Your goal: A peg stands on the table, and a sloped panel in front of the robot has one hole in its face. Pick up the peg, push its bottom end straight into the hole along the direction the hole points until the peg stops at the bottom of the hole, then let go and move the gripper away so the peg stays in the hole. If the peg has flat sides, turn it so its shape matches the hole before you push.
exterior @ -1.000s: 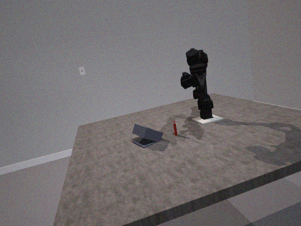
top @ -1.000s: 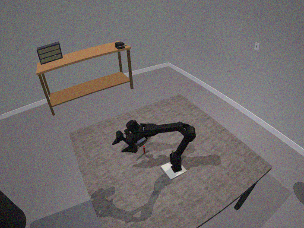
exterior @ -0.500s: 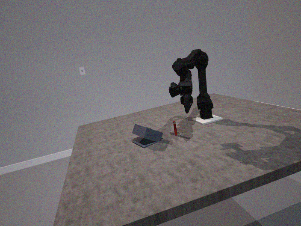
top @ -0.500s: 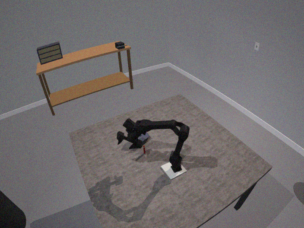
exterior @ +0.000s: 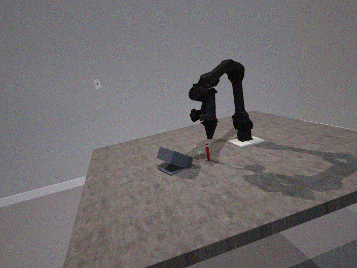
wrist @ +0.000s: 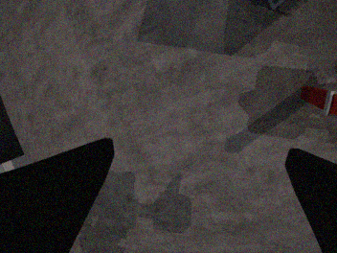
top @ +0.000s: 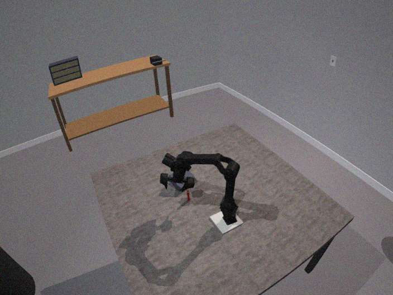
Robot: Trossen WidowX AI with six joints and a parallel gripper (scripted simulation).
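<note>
Now: gripper tip 8 cm to the left of the red peg and 7 cm above it. The rest, counted from my gripper tip: grey sloped panel 16 cm ahead, 9 cm to the right, 8 cm below.
</note>
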